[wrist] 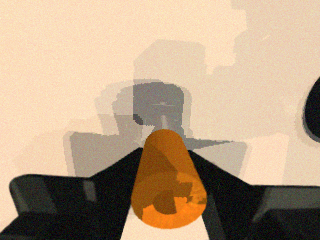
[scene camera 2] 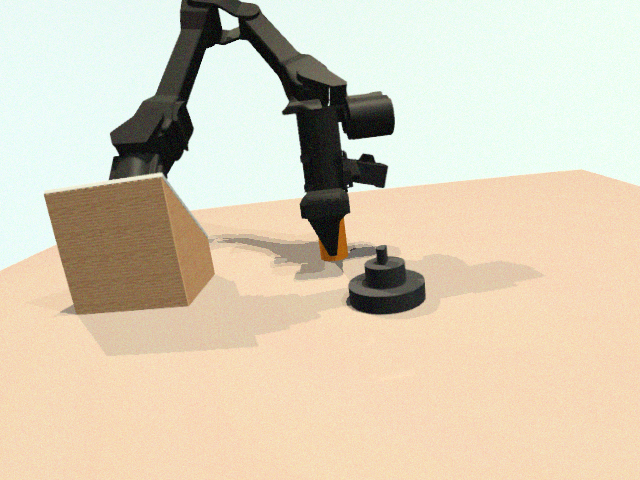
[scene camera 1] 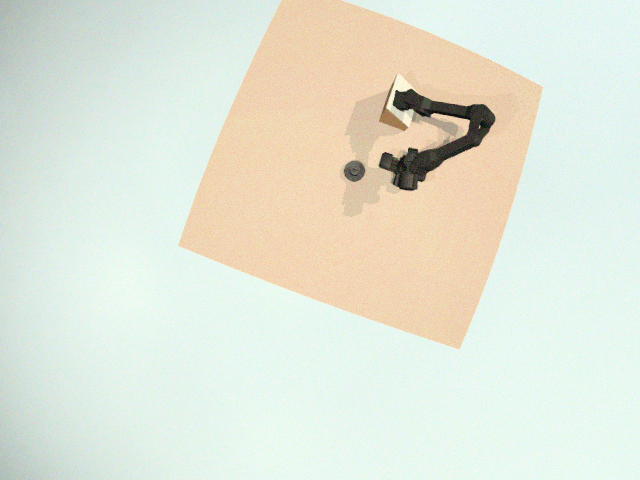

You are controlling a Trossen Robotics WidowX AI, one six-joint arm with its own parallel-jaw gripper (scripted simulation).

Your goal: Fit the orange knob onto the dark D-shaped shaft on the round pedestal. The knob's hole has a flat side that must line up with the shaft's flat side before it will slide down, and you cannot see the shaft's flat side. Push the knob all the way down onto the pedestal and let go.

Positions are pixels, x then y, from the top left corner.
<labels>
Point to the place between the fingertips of the gripper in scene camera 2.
At 333,251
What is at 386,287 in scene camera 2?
A round pedestal.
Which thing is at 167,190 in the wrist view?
An orange knob.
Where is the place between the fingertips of the gripper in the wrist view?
164,153
</labels>
